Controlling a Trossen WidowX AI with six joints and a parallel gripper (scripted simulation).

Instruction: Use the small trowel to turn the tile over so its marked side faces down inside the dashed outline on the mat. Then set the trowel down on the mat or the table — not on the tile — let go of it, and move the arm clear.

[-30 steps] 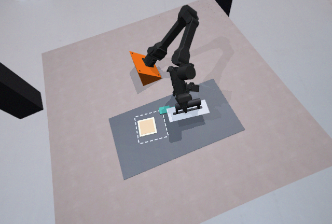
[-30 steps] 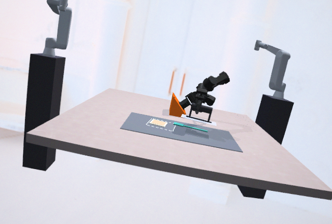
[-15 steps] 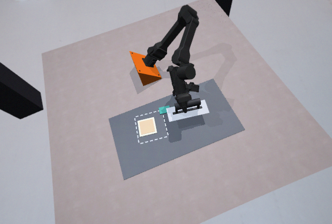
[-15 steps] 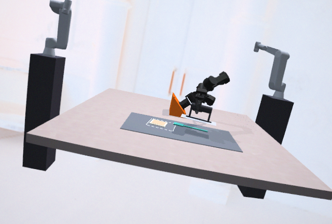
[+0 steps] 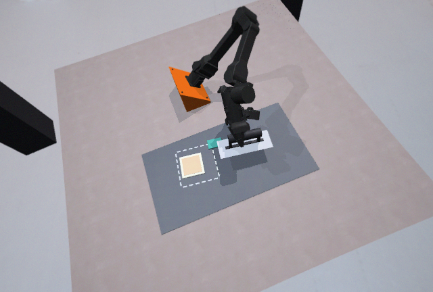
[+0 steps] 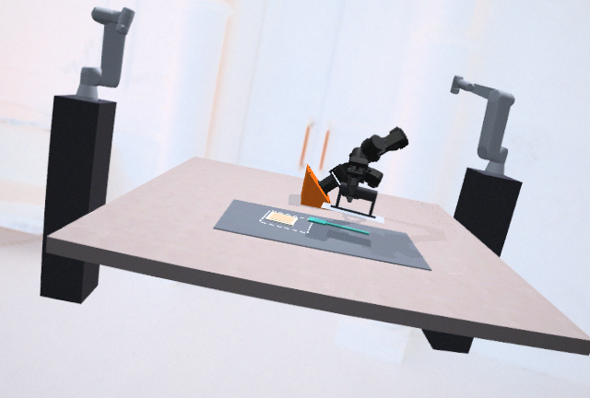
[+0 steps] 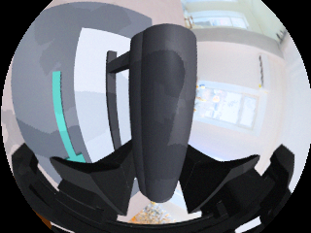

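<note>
Right now my gripper tip is 190 mm to the left of the tile, 120 mm above it and 70 mm past it. The rest, counted from my gripper tip: teal trowel 120 mm below, 100 mm behind, 20 mm to the right; then grey mat 150 mm below, 60 mm to the right, 20 mm behind.
</note>
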